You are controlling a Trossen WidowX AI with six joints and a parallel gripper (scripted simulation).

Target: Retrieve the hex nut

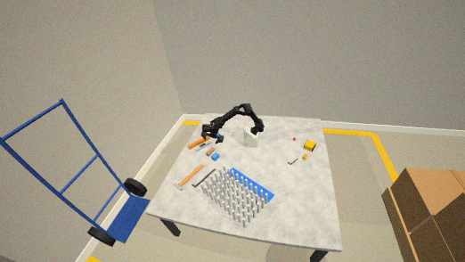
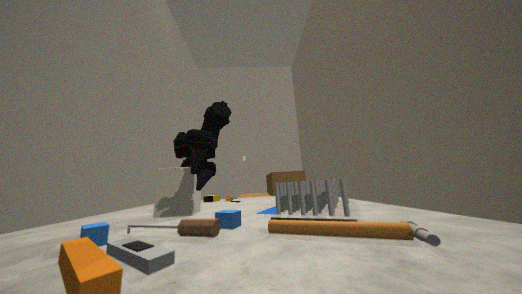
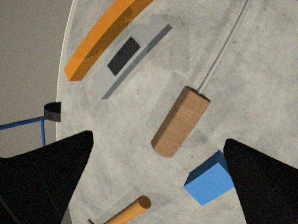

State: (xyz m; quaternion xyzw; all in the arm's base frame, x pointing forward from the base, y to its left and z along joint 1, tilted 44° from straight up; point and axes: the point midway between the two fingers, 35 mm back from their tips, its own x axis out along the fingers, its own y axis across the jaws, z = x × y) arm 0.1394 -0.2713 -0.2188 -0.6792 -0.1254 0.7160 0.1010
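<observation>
The brown-handled pick lies 8 cm behind my gripper tip, 3 cm to the left of it and 11 cm below it. The rest, counted from my gripper tip: grey block (7 cm behind, 11 cm to the right, 11 cm below); then orange bar (11 cm behind, 16 cm to the right, 11 cm below); then blue taped strip (32 cm ahead, 35 cm to the left, 12 cm below).
</observation>
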